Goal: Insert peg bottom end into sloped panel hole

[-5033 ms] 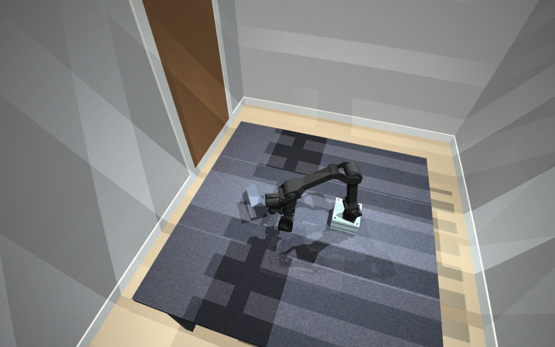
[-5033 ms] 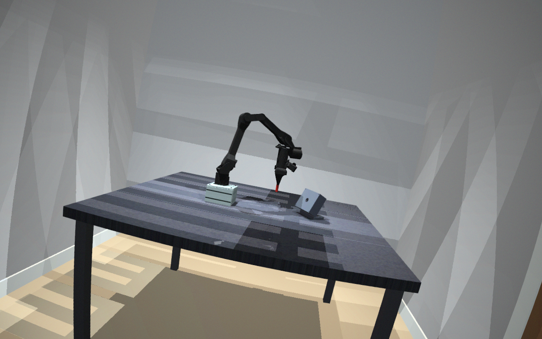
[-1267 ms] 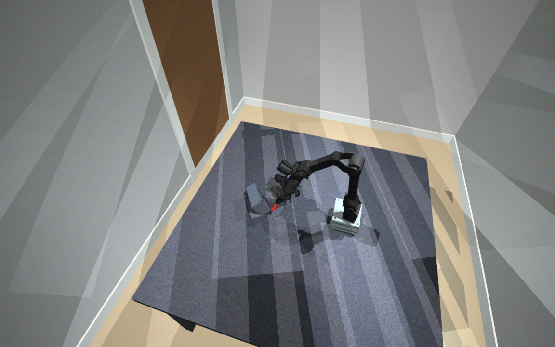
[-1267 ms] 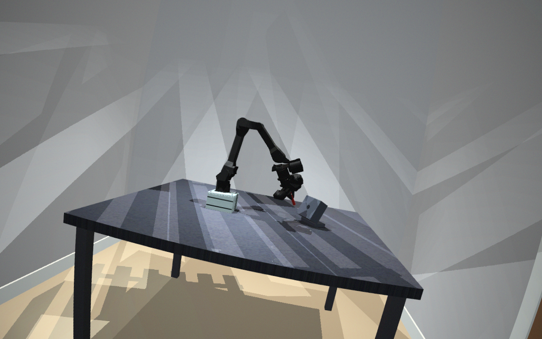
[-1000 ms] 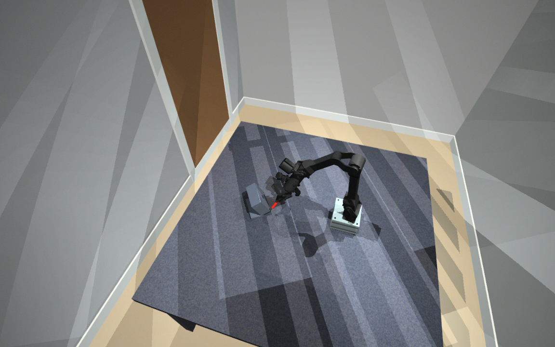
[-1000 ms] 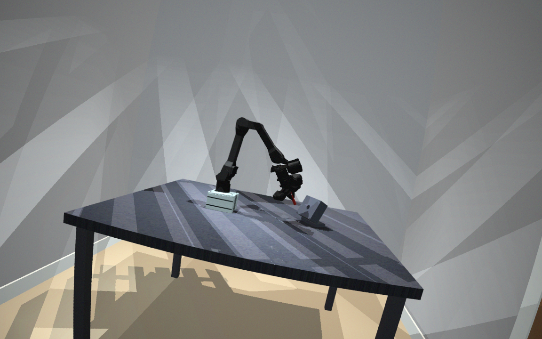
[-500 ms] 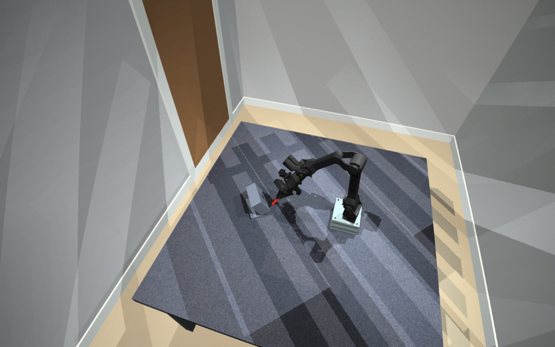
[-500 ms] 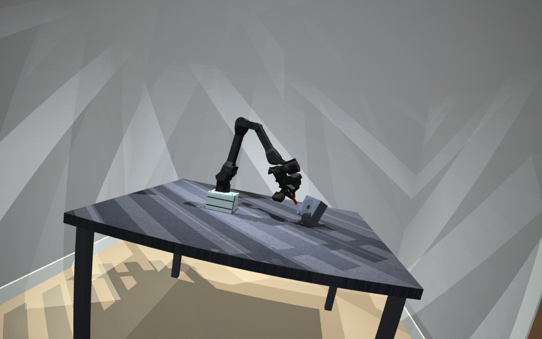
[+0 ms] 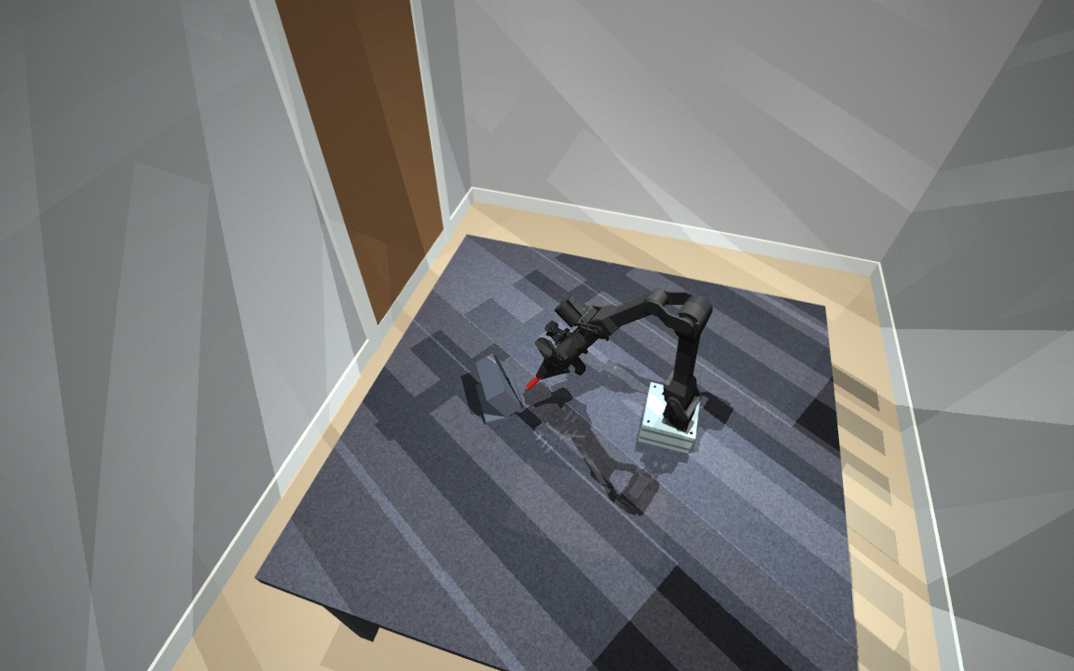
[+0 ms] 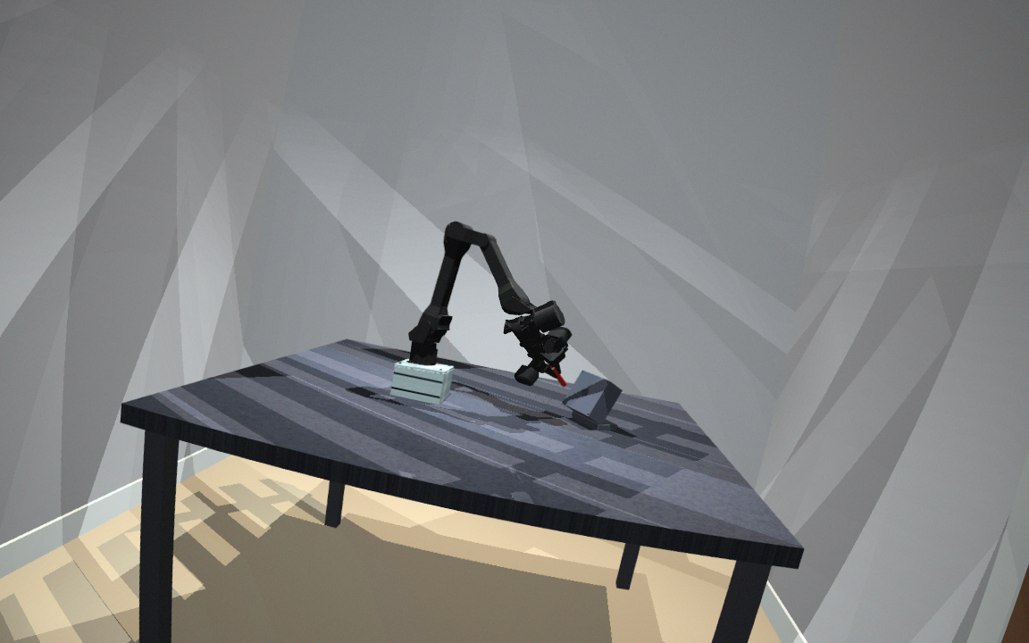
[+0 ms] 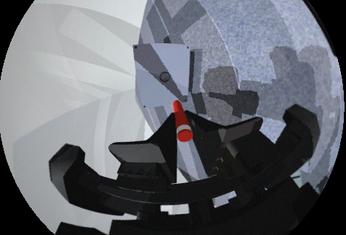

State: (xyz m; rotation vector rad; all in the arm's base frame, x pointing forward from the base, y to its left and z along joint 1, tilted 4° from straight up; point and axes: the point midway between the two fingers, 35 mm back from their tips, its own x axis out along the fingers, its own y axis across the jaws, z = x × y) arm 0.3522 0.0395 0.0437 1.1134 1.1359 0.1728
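My gripper tip is 100 mm short of the grey sloped panel, 40 mm to the right of it and 40 mm above it. From my gripper tip the other things lie so: red round peg (10 mm to the right, 10 mm behind, 10 mm above).
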